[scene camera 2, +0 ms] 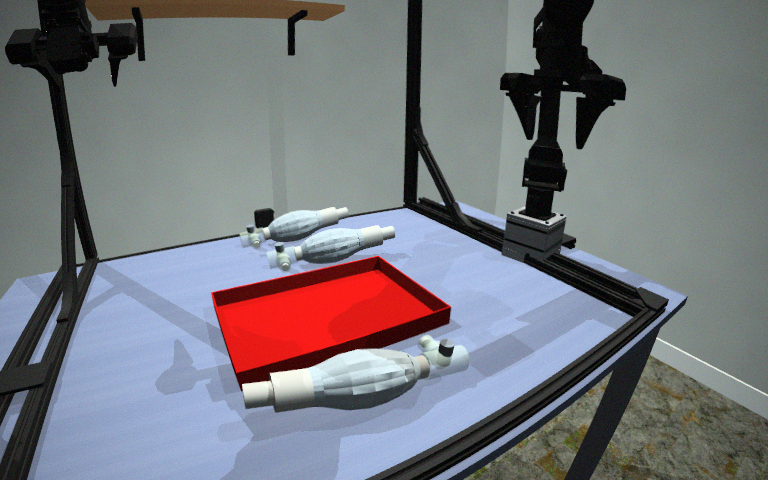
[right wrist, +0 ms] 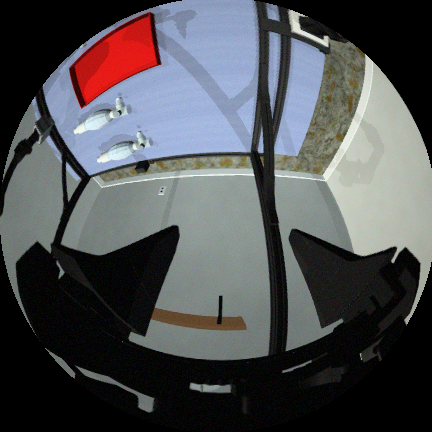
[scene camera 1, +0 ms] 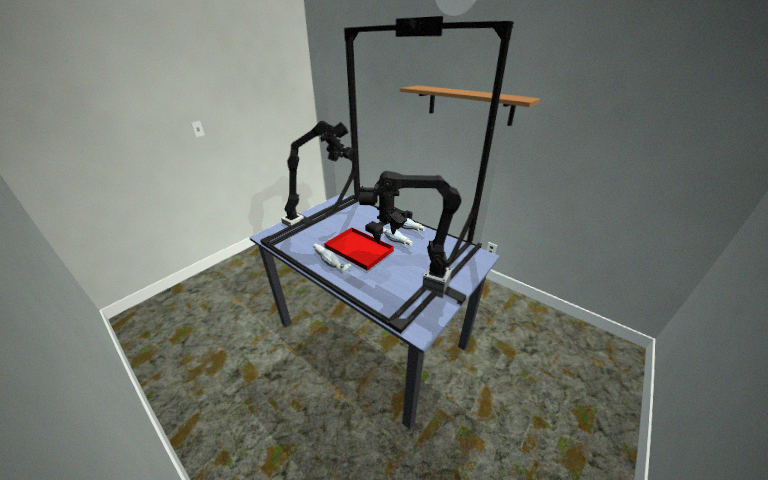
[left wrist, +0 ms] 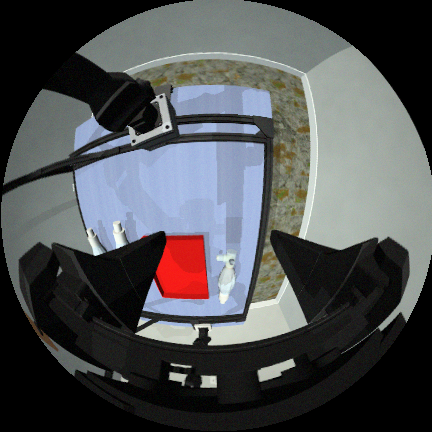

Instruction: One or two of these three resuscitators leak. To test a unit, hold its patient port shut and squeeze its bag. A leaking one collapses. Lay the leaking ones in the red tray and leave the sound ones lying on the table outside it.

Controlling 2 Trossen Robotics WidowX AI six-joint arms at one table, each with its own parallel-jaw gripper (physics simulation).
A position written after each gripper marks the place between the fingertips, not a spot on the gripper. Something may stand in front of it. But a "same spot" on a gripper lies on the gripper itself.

Labels:
left gripper: scene camera 2; scene camera 1 385, 238; left wrist; not seen in the right wrist view (out of frame)
same spot on left gripper: (left wrist: 323, 278) = (scene camera 2: 591, 106)

